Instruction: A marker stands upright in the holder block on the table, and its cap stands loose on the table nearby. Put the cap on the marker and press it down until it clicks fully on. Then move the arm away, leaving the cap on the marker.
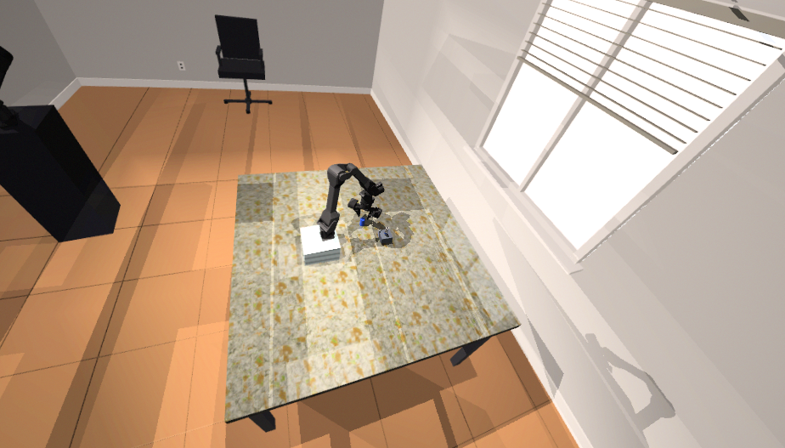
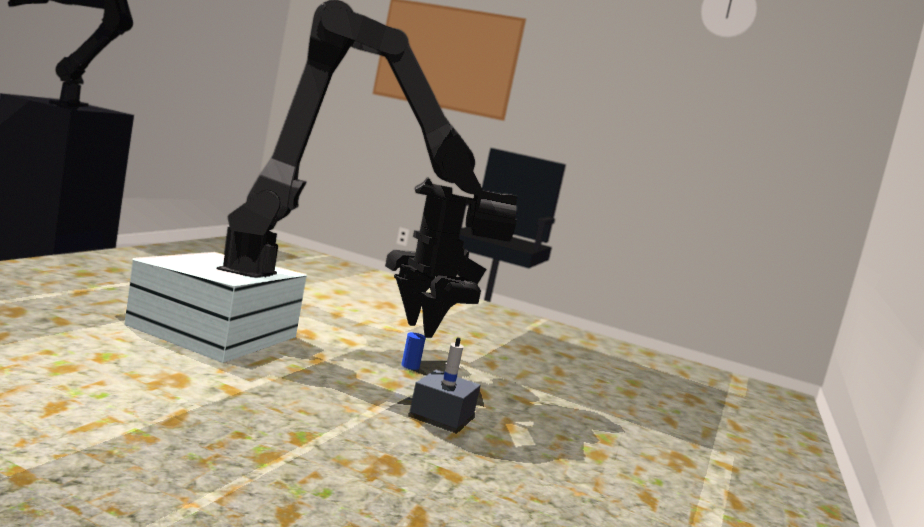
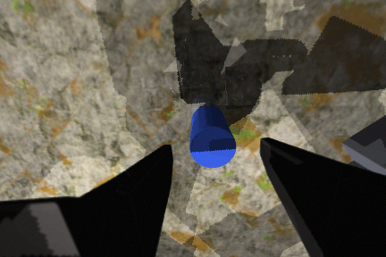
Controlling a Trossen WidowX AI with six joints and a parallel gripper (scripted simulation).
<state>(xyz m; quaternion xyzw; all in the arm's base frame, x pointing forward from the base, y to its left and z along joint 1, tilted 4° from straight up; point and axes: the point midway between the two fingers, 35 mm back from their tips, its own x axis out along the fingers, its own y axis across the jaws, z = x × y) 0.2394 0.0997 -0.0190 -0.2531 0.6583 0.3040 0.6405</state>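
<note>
Now: gripper tip 3 cm above the blue cap. From my gripper tip the other things lie so: grey holder block (13 cm to the right, 9 cm ahead, 4 cm below).
</note>
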